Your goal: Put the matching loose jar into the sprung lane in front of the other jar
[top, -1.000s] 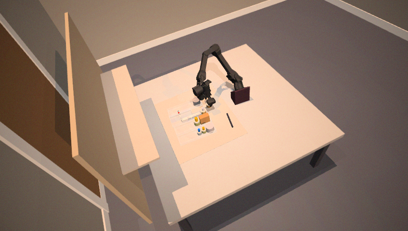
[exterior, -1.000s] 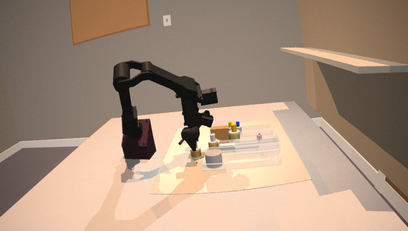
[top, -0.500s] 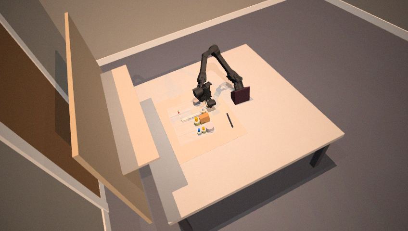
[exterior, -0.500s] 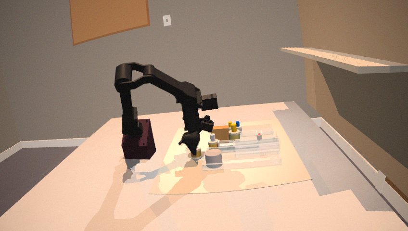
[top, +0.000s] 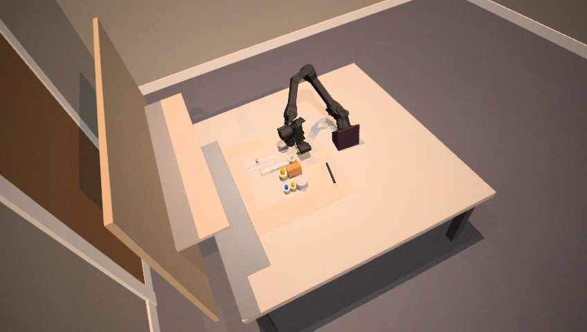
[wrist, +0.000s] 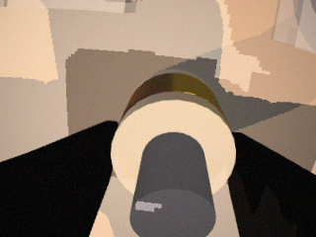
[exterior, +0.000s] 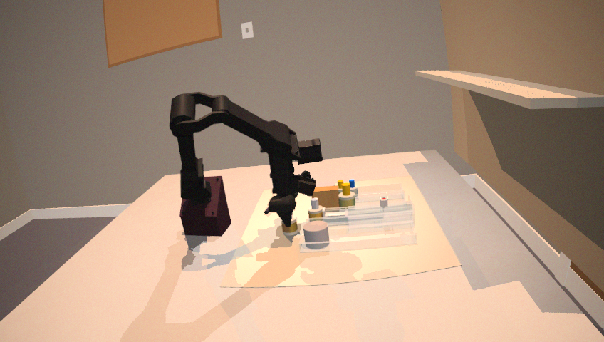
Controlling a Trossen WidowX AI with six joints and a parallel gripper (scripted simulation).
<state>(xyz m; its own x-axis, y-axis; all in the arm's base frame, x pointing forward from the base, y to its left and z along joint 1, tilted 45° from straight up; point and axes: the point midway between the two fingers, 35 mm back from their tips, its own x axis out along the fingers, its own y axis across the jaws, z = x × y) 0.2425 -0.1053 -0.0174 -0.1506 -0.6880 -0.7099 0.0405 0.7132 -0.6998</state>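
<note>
Right now my gripper tip is 120 mm to the right of the orange box, 100 mm short of it and 10 mm below it. The rest, counted from my gripper tip: black pen: 210 mm to the left, 70 mm behind, 20 mm below; clear lane: 220 mm ahead, 10 mm below.
</note>
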